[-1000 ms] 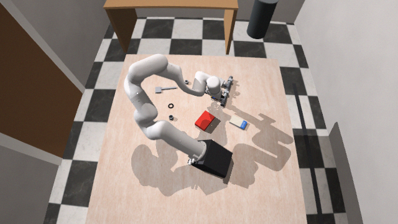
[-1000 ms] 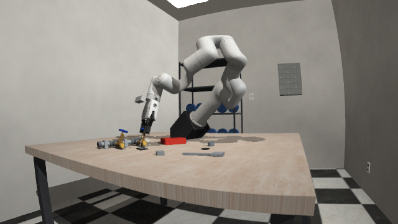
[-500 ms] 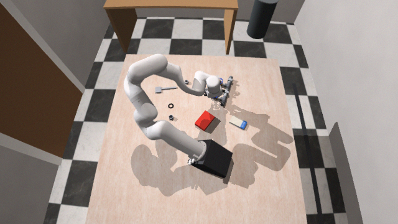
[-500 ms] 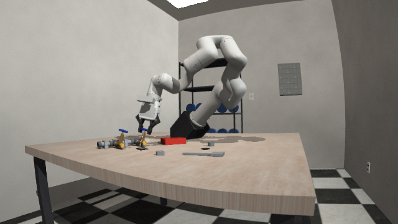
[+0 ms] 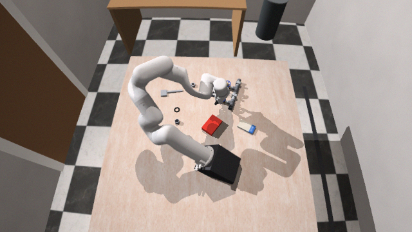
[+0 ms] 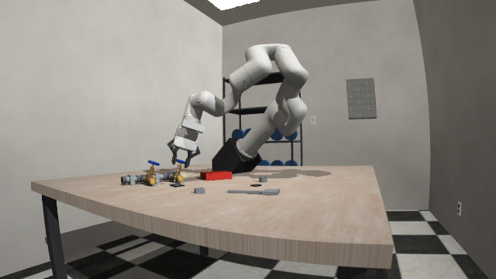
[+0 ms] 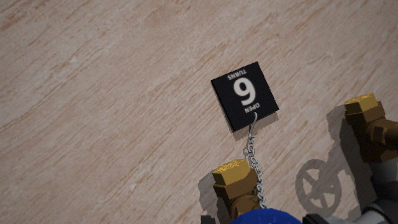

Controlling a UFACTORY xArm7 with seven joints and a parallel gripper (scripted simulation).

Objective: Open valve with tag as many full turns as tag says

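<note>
My gripper is now 70 mm short of the black tag, 60 mm to the right of it and 80 mm above it. Also, from my hand: red block (170 mm behind, 20 mm to the left, 70 mm below); white box (120 mm behind, 200 mm to the right, 80 mm below); grey flat tool (390 mm to the left, 80 mm below).
</note>
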